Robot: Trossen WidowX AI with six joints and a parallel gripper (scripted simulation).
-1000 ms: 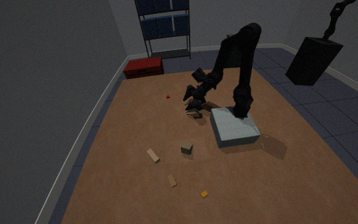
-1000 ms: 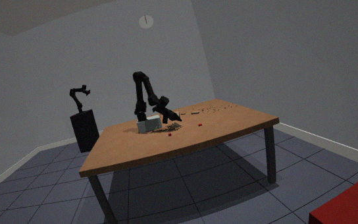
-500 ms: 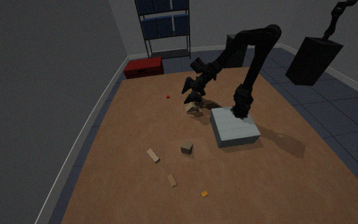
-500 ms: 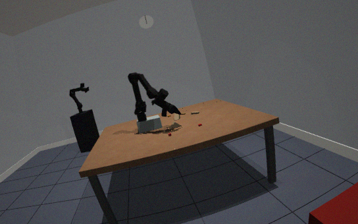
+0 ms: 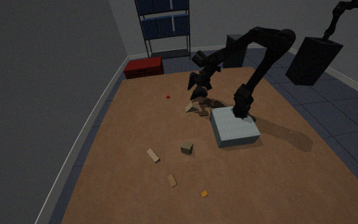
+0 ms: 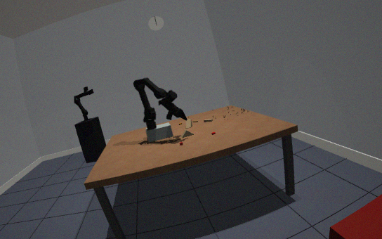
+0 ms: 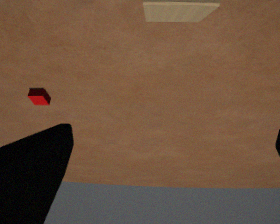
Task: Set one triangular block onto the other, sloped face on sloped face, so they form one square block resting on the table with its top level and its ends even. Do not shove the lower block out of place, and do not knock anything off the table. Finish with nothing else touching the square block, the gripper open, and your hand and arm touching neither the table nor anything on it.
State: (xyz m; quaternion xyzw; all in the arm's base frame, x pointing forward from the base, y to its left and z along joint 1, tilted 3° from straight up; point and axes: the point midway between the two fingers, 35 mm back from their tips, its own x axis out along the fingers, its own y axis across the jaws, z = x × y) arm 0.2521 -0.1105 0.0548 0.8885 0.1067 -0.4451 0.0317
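Now: the tan triangular block 1 cm behind my gripper tip and 9 cm below it. Also, from my gripper tip: small red piece (17 cm ahead, 11 cm to the right, 11 cm below); small orange block (8 cm behind, 47 cm to the left, 11 cm below).
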